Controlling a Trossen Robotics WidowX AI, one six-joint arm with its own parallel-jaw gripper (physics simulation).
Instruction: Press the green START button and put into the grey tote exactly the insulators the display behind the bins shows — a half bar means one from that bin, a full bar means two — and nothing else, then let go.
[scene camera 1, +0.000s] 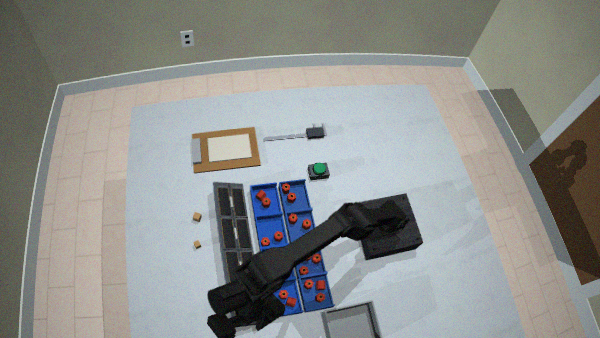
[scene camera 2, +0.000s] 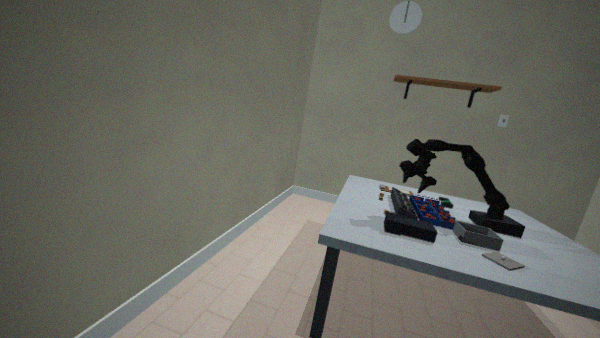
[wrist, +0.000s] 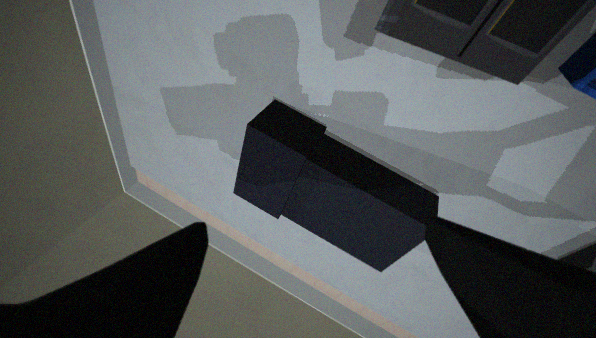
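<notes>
My gripper (scene camera 1: 245, 320) (scene camera 2: 413, 186) (wrist: 317, 230) is open and empty, high above the table near the black block. The green START button (scene camera 1: 319, 168) sits on a dark base beyond the bins. Two columns of blue bins (scene camera 1: 270, 217) hold red insulators, such as one insulator (scene camera 1: 293, 218) in the right column; my arm hides some bins. The dark grey display (scene camera 1: 235, 218) (wrist: 500, 65) stands behind the bins; its bars cannot be read clearly and its near end is hidden by the arm. The grey tote (scene camera 1: 349, 324) (scene camera 2: 480, 242) is partly cut off in scene view 1; no insulator shows in its visible part.
A long black block (scene camera 2: 410, 227) (wrist: 340, 200) lies beyond the display's near end. Two tan cubes (scene camera 1: 197, 217) (scene camera 1: 197, 244) lie behind the display. A clipboard (scene camera 1: 256, 150) and a caliper-like tool (scene camera 1: 315, 132) lie at the far side. A flat plate (scene camera 2: 502, 260) lies beside the tote.
</notes>
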